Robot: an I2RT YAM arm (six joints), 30 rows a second.
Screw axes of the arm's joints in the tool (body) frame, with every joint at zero. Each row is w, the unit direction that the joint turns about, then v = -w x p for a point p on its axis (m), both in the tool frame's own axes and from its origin. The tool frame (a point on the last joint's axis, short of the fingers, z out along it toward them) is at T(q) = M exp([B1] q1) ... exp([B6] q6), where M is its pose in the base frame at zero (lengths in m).
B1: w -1 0 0 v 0 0.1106 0
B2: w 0 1 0 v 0.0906 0 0.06
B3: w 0 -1 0 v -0.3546 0 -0.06
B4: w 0 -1 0 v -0.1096 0 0
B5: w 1 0 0 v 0 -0.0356 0
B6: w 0 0 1 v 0 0 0
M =
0 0 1 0.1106
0 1 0 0
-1 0 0 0.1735
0 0 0 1
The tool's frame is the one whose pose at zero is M.
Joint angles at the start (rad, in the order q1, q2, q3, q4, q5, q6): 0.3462, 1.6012, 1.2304, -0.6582, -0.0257, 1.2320
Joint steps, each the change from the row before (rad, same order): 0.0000, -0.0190, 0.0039, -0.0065, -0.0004, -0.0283; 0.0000, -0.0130, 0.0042, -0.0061, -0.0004, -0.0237; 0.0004, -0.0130, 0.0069, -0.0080, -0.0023, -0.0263; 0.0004, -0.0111, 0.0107, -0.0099, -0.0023, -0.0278; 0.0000, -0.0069, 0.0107, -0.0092, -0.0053, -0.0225
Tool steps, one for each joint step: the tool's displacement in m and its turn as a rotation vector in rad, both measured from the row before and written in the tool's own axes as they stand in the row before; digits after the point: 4 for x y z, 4 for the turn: -0.0002, 0.0011, -0.0072, -0.0155, -0.0053, -0.0287; -0.0002, 0.0010, -0.0053, -0.0105, -0.0037, -0.0240; -0.0002, 0.0015, -0.0058, -0.0119, -0.0024, -0.0270; -0.0005, 0.0021, -0.0060, -0.0119, -0.0027, -0.0285; -0.0006, 0.0020, -0.0046, -0.0099, 0.0011, -0.0228
